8 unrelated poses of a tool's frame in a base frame.
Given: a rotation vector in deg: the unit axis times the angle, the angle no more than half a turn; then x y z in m.
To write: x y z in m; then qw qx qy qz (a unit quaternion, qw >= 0). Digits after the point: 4 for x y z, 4 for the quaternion.
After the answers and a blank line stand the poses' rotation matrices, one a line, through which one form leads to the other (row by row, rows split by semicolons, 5 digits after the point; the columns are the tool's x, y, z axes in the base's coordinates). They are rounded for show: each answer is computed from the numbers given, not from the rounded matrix.
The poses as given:
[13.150 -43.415 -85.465 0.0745 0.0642 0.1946]
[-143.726 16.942 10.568 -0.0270 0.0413 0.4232]
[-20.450 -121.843 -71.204 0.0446 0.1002 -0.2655]
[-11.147 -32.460 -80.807 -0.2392 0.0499 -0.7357]
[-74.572 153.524 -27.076 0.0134 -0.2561 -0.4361]
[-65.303 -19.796 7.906 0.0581 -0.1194 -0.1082]
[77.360 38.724 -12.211 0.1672 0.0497 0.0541]
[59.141 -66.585 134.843 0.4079 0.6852 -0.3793]
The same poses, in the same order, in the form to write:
[0.0745 0.0642 0.1946 0.6642 0.1016 -0.3354 -0.6603]
[-0.0270 0.0413 0.4232 0.2998 -0.9449 0.1114 0.0695]
[0.0446 0.1002 -0.2655 0.3206 -0.1358 -0.8093 -0.4730]
[-0.2392 0.0499 -0.7357 0.7206 -0.0880 -0.2564 -0.6382]
[0.0134 -0.2561 -0.4361 0.0627 -0.4307 0.8866 -0.1564]
[0.0581 -0.1194 -0.1082 0.8256 -0.5364 -0.1626 0.0649]
[0.1672 0.0497 0.0541 0.7232 0.6116 0.3061 -0.0965]
[0.4079 0.6852 -0.3793 0.1599 0.3613 -0.4067 0.8237]

-0.09703 0.80900 -0.57975; -0.94531 0.10735 0.30800; 0.31141 0.57793 0.75434
0.96553 -0.25216 -0.06451; -0.16884 -0.79540 0.58209; -0.19809 -0.55113 -0.81056
-0.75748 0.52319 -0.39051; -0.08342 0.51569 0.85271; 0.64751 0.67848 -0.34698
0.05400 0.96488 -0.25709; -0.87460 0.16994 0.45408; 0.48182 0.20033 0.85306
-0.62118 -0.74410 0.24586; -0.78332 0.58014 -0.22329; 0.02352 -0.33129 -0.94324
0.93870 0.06719 -0.33814; 0.28164 0.41622 0.86455; 0.19883 -0.90678 0.37178
0.79393 0.51405 0.32469; 0.23482 0.23335 -0.94362; -0.56083 0.82541 0.06455
-0.68784 -0.55730 0.46508; -0.03046 -0.61799 -0.78560; 0.72523 -0.55453 0.40810

